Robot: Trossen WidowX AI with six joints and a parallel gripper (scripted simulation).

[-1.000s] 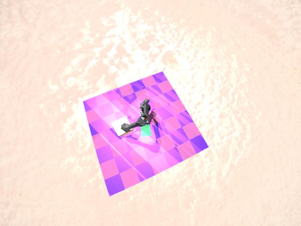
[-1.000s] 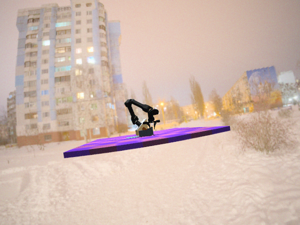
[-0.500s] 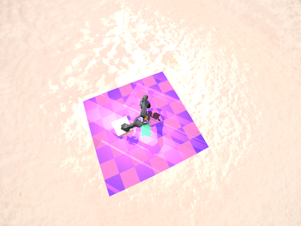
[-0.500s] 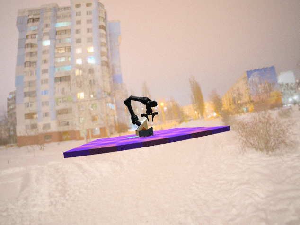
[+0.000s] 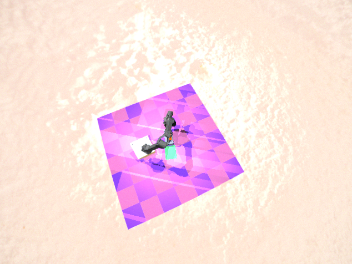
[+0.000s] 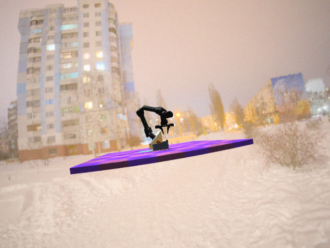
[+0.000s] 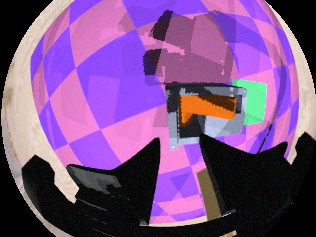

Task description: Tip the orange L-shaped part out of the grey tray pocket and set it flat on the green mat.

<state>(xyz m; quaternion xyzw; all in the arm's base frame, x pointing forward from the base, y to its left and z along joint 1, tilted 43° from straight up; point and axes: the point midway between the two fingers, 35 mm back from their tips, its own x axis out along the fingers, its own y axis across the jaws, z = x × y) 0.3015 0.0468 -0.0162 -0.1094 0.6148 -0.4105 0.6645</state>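
Now: gripper tip 20 mm past the orange L-shaped part, 40 mm to the left of it and 100 mm above it. Also, from my gripper tip: grey tray 30 mm behind, 60 mm to the right, 160 mm below; then green mat 100 mm behind, 200 mm to the right, 160 mm below.
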